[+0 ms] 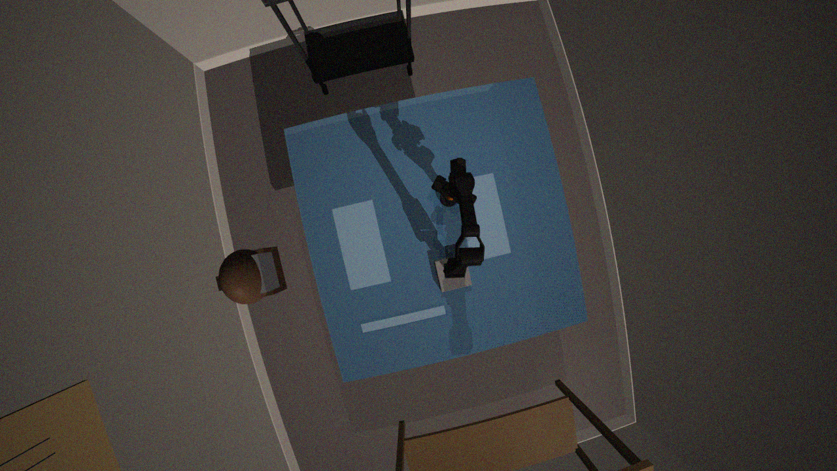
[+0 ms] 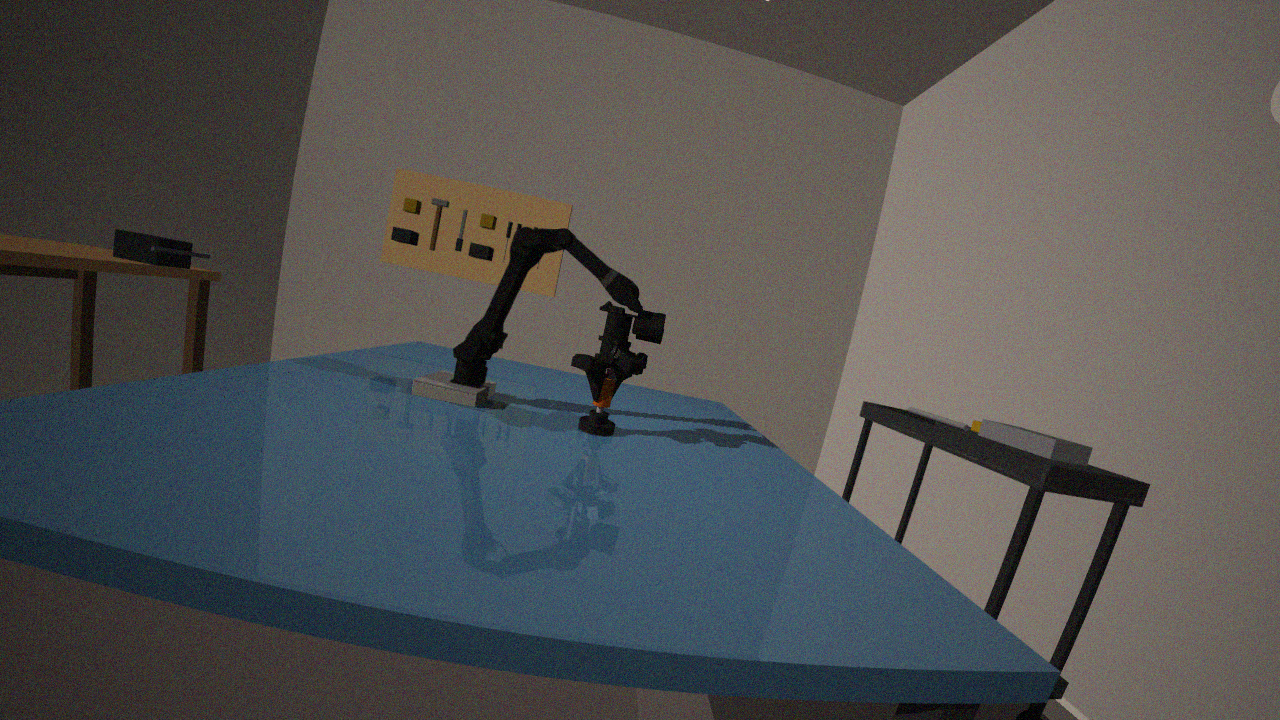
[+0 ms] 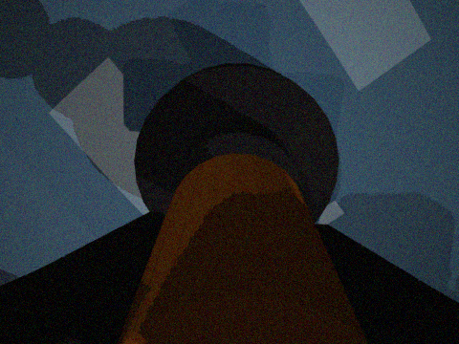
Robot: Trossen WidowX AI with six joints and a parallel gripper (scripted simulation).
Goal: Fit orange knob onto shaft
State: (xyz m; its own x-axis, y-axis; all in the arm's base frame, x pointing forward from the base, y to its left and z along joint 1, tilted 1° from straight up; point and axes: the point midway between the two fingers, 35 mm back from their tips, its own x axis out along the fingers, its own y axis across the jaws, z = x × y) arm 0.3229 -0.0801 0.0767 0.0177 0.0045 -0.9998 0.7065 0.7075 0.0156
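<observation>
The orange knob is 30 mm above my gripper tip. From my gripper tip the other things lie so: round dark pedestal 40 mm below.
</observation>
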